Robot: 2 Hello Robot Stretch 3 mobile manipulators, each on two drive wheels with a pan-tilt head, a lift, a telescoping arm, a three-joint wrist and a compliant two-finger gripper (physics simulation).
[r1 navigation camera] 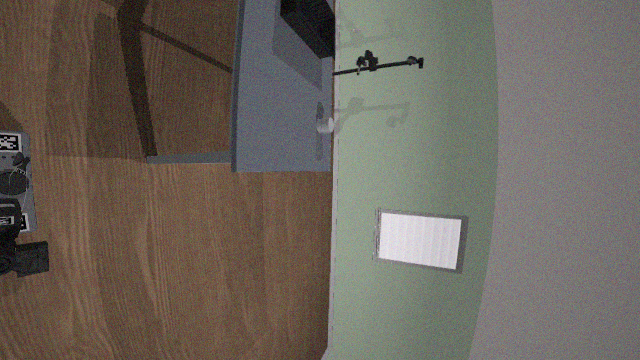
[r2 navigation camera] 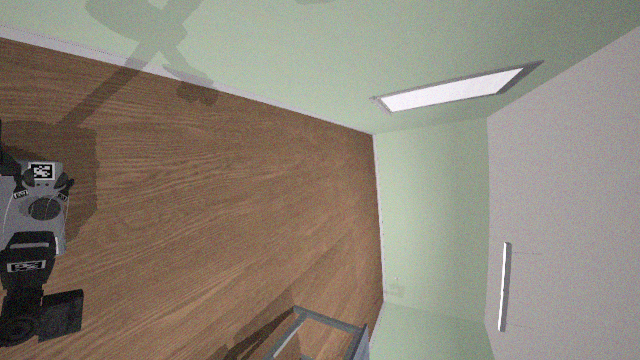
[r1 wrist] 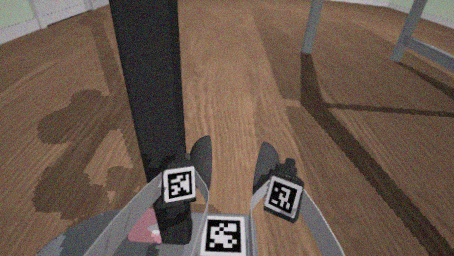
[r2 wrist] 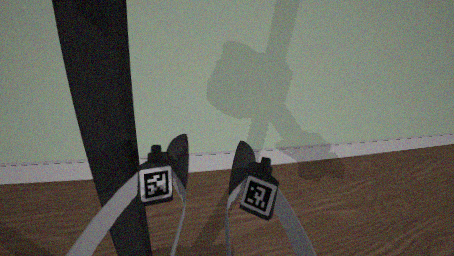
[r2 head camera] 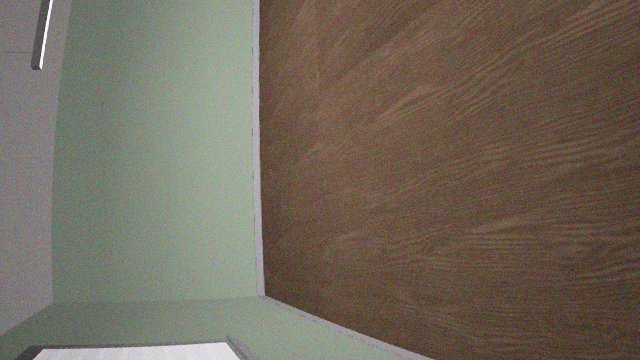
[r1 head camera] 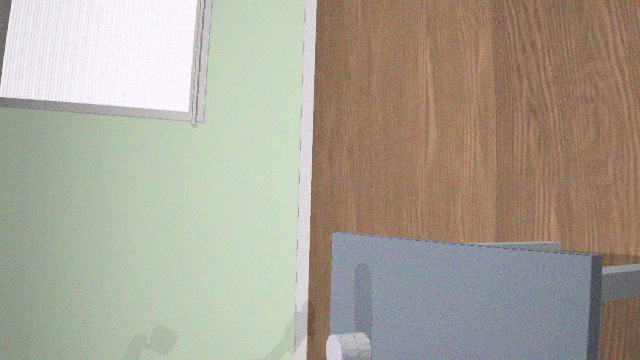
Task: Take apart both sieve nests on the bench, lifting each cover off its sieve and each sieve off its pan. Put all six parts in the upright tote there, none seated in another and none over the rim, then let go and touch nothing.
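Observation:
One sieve nest, a white round stack [r1 head camera: 349,346] [r1 navigation camera: 325,125], stands on the blue-grey bench [r1 head camera: 465,305] [r1 navigation camera: 280,120] near its wall side; its separate parts cannot be told apart. Part of the black tote [r1 navigation camera: 312,22] shows farther along the bench at the top of the r1 navigation view; its inside is not visible. The second nest does not show. My r1 gripper [r1 wrist: 233,159] is open and empty above the floor, away from the bench. My r2 gripper [r2 wrist: 211,160] is open and empty in front of the green wall.
A dark stand [r1 navigation camera: 390,65] rises beside the tote at the wall. The bench frame [r2 navigation camera: 330,320] shows low in the r2 navigation view, and bench legs [r1 wrist: 311,30] show in the r1 wrist view. A dark post [r1 wrist: 150,75] [r2 wrist: 100,100] stands beside each gripper.

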